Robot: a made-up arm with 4 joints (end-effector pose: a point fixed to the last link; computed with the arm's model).
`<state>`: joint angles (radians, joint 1 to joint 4).
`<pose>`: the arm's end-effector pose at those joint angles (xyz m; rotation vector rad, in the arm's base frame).
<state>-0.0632 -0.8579 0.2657 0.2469</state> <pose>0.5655 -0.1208 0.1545 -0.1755 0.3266 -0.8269</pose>
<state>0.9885 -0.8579 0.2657 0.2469</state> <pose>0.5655 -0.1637 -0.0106 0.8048 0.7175 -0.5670</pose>
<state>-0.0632 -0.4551 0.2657 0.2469</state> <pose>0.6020 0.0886 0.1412 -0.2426 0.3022 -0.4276</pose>
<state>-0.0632 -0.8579 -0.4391 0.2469</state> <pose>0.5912 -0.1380 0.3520 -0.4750 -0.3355 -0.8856</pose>
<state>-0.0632 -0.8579 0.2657 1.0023</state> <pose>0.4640 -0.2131 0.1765 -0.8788 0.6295 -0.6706</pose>
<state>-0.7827 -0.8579 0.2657 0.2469</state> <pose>0.5655 -0.0121 0.2045 -0.8455 0.0150 -0.9172</pose>
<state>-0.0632 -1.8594 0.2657 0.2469</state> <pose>0.1736 -0.4480 0.1752 0.0309 0.3515 -1.8154</pose>
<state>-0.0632 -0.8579 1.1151 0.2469</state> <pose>0.4363 0.0199 0.0113 0.2110 1.0987 -0.6600</pose>
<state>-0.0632 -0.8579 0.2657 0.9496</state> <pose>0.4699 -0.2067 0.1717 -0.8299 0.6093 -0.6843</pose>
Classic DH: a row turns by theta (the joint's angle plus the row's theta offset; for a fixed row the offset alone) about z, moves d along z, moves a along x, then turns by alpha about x. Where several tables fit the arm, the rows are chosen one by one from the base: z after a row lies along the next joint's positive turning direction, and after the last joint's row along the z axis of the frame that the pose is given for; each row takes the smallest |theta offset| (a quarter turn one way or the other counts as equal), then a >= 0, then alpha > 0; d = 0 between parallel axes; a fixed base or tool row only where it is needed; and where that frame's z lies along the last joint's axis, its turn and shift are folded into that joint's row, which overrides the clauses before.
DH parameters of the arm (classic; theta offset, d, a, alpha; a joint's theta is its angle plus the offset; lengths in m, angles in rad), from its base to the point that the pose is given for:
base (fixed): 1.5708 0.035 0 1.5708
joint 1: 0 0.07 0.066 -1.5708
joint 2: -1.5708 0.263 0.224 -1.5708
joint 3: -1.5708 0.2 0.101 1.5708
joint 4: 1.5708 -0.278 0.091 1.5708
tool (fixed): -1.5708 -0.165 0 0

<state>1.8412 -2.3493 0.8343 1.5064</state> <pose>-0.1889 0.0135 -0.2260 1.1426 2.2002 0.6477</pose>
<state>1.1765 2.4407 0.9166 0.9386</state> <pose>-0.2659 0.0737 0.2118 -0.9717 -1.7034 1.4106</pose>
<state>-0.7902 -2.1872 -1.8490 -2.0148</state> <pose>0.3787 0.3031 0.3835 -0.9634 -1.3463 0.6216</pose>
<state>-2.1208 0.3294 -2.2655 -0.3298</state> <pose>0.0224 0.2067 -0.5710 -0.5977 -0.6062 2.2092</pose>
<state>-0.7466 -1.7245 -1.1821 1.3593</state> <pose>0.0735 0.1354 0.6069 2.0068 0.4599 2.1001</pose>
